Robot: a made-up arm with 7 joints.
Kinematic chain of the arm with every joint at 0, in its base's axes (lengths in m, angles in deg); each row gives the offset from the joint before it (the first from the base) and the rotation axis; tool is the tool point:
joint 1: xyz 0 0 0.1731 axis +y
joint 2: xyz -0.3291 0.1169 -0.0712 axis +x
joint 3: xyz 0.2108 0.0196 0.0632 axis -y
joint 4: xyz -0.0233 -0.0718 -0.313 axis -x
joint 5: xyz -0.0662 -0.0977 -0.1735 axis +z
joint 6: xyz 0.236 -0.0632 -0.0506 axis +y
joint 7: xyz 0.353 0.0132 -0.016 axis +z
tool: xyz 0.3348 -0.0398 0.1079
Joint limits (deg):
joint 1: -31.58..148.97
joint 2: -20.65..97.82
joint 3: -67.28..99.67
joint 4: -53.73..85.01
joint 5: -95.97..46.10
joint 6: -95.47..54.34
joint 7: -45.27..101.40
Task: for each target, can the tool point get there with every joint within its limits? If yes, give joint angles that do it. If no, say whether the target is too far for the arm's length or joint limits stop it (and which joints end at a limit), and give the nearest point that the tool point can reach.
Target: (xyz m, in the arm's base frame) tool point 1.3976 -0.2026 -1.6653
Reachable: no: too far | nearest point 0.8156 -0.0746 -0.9760 | short by 0.911 m
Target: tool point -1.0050 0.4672 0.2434
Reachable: yes | joints 115.60 88.03 5.66 15.42 -63.93 24.83 55.31
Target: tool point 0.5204 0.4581 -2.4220
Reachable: no: too far | nearest point 0.2391 0.2985 -1.2706 | short by 1.196 m
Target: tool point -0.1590 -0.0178 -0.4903
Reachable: yes | joints 97.09 65.96 20.71 -23.30 13.66 -18.48 1.63
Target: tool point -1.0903 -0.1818 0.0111
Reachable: yes | joints 109.44 83.73 53.13 25.24 -34.50 30.61 -20.96
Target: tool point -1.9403 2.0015 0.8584
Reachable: no: too far | nearest point -1.0698 1.0705 0.5510 | short by 1.311 m
